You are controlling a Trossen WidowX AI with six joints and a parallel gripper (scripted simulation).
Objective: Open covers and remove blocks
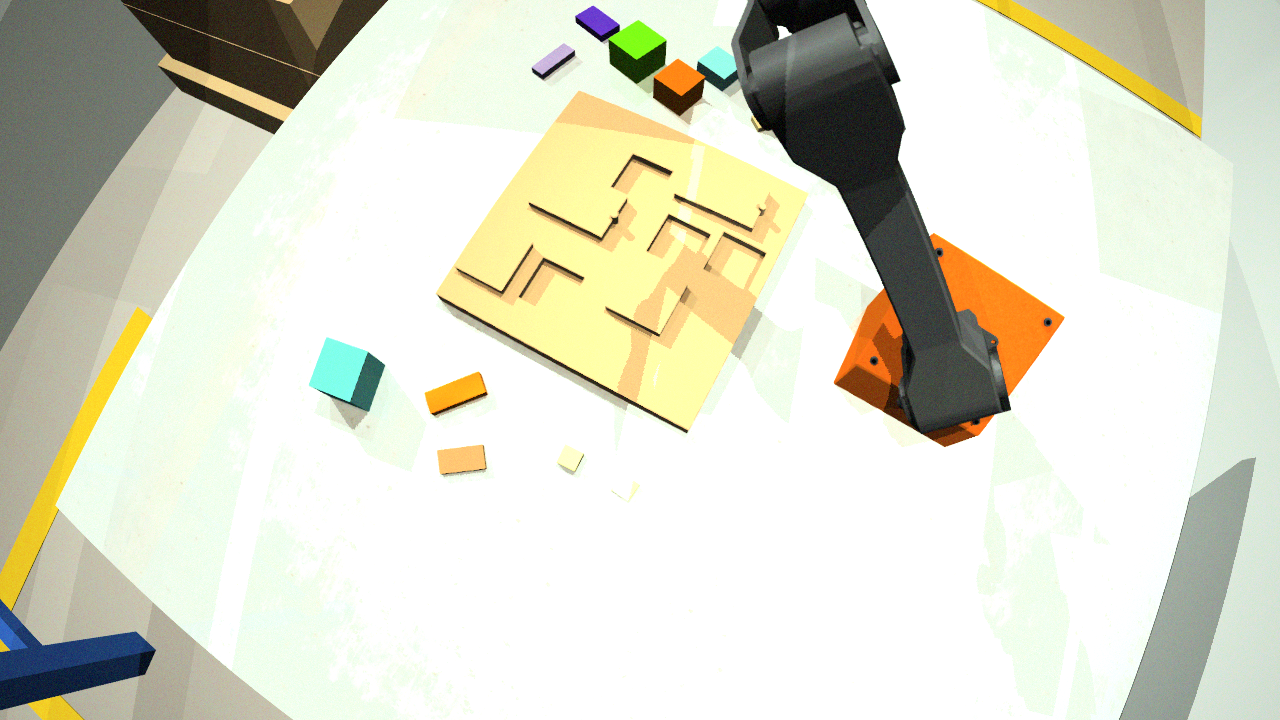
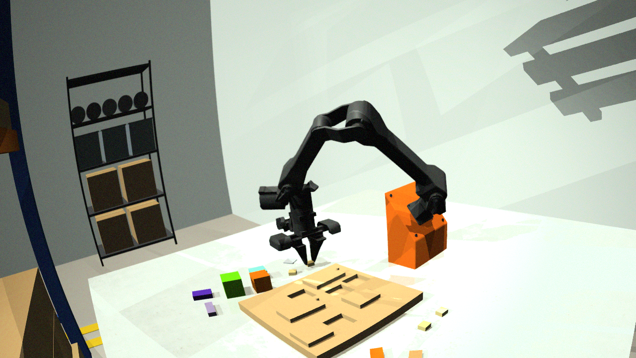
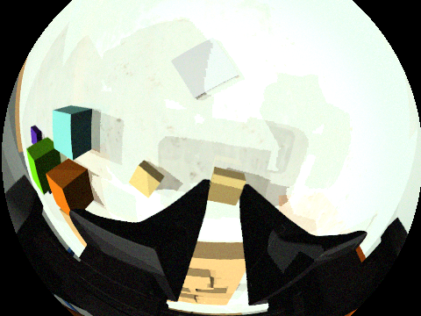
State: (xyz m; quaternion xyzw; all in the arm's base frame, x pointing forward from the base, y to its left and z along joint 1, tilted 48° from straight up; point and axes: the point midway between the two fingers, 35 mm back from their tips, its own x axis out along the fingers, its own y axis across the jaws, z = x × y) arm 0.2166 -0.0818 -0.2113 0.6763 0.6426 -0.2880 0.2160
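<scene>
The grey tile lies 10 mm ahead of my gripper tip, 80 mm to the right of it and 10 mm below it. From my gripper tip the other things lie so: orange cube: 160 mm ahead, 20 mm to the left, 10 mm above; then green cube: 230 mm ahead, 10 mm to the right, 10 mm above; then pale cyan block: 140 mm ahead, 40 mm to the right.
</scene>
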